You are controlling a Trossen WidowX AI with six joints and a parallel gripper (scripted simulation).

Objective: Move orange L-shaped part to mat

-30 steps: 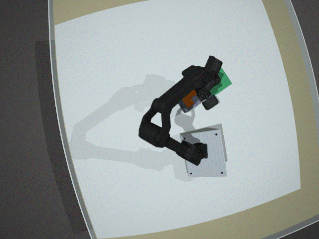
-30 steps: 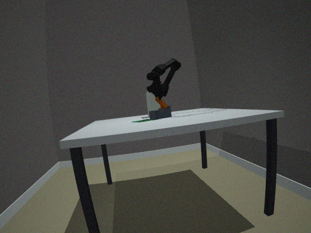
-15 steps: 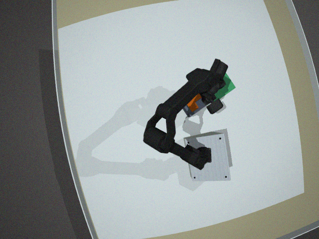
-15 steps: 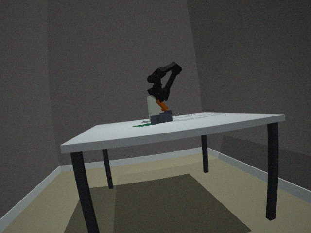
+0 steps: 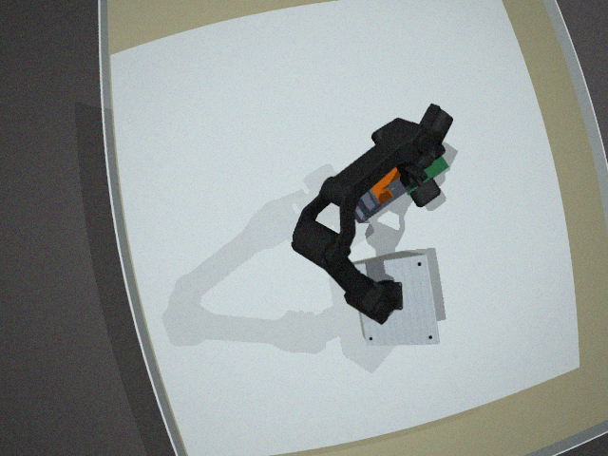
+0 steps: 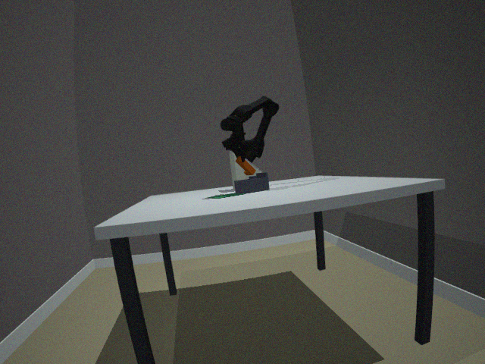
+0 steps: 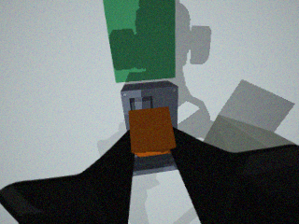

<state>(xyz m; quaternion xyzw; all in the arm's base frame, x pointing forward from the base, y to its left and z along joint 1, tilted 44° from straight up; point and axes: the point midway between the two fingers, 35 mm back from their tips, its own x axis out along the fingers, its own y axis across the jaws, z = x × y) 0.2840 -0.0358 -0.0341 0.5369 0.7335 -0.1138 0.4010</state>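
My gripper tip is now 17 cm above the green mat, 9 cm to the left of it and 4 cm short of it. From my gripper tip the other things lie so: orange L-shaped part (3 cm below, 3 cm behind, 2 cm to the left).
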